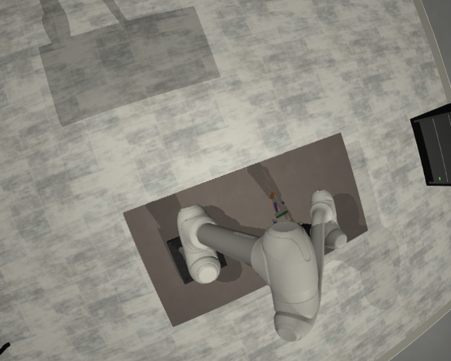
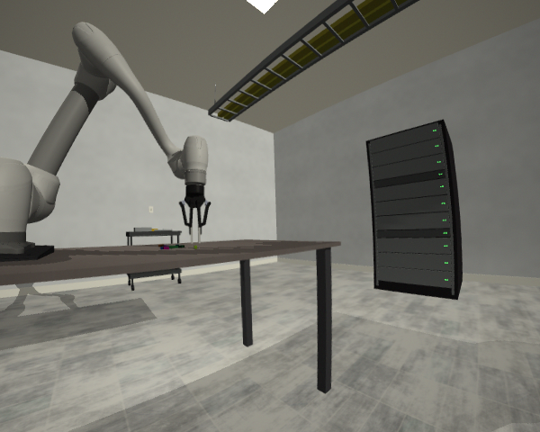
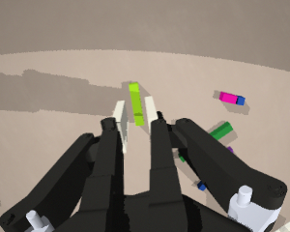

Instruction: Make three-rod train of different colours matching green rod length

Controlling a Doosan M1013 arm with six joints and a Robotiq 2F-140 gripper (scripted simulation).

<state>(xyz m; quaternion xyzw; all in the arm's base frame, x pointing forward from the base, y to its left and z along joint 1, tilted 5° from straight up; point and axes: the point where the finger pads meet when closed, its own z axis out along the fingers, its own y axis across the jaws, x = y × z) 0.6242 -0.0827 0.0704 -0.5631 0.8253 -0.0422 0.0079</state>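
The lime rod is 50 mm below my hand. Also, from my hand: magenta rod (100 mm behind, 50 mm to the left, 50 mm below); purple rod (70 mm behind, 150 mm to the left, 50 mm below); green rod (50 mm behind, 90 mm to the left, 50 mm below).
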